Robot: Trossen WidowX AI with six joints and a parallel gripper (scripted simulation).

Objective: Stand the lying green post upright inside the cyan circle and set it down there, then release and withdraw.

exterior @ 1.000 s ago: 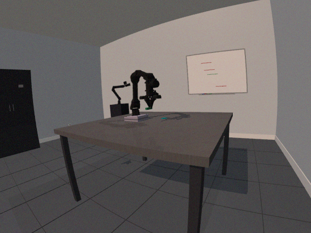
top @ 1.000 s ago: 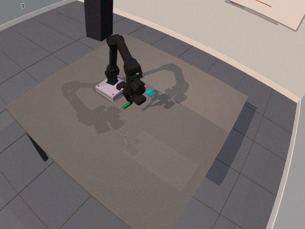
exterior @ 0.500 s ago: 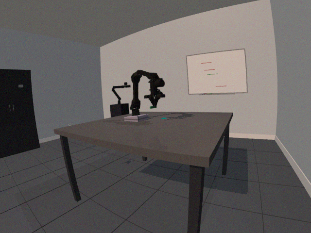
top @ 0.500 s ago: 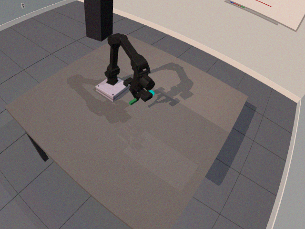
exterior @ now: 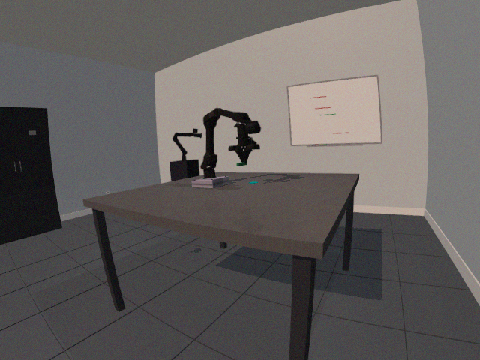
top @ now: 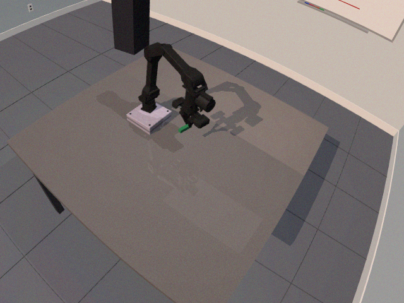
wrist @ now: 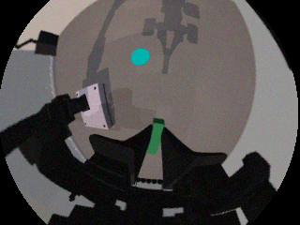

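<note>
Now: gripper tip 17 cm to the right of the cyan circle, 13 cm above it and 2 cm past it. Round my gripper tip: green post: 2 cm to the right, 1 cm behind.
</note>
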